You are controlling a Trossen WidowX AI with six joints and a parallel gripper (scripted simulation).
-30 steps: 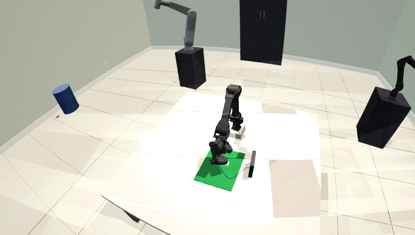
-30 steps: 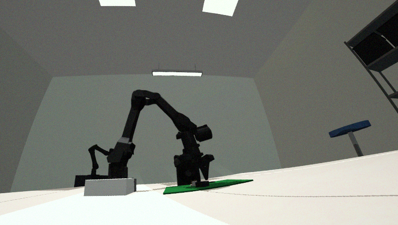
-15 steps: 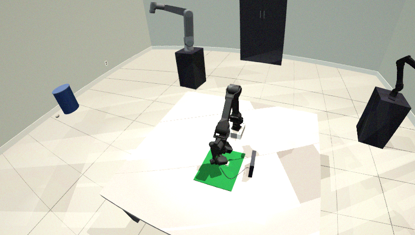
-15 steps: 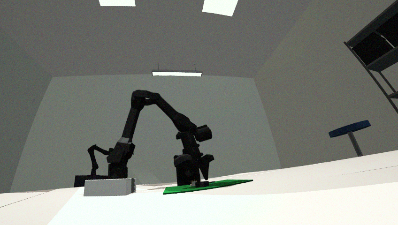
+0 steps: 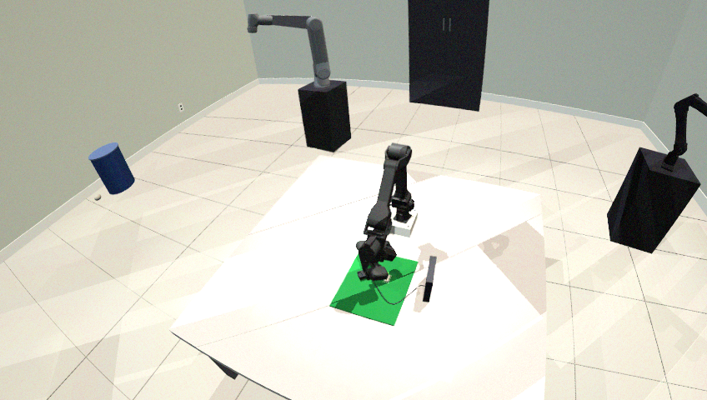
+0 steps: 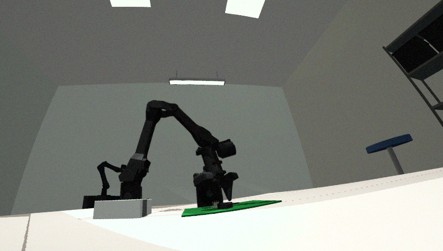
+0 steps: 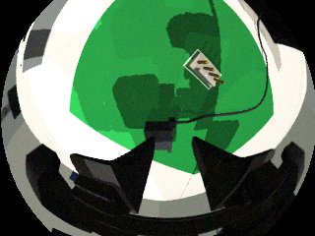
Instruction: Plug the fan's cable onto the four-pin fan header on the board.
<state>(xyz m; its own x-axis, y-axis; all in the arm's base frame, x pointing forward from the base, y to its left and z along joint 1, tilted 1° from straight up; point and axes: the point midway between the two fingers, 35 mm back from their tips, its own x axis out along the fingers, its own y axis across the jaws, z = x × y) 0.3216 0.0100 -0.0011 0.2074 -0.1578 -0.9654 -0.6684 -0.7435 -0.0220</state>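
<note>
Now: gripper tip 2 cm to the left of the black plug, 1 cm past it and 1 cm above it. The rest, counted from my gripper tip: fan: 22 cm to the left, 6 cm behind, 4 cm above; then white four-pin header: 7 cm to the left, 3 cm behind, 2 cm below; then green board: 4 cm to the left, 4 cm below.
</note>
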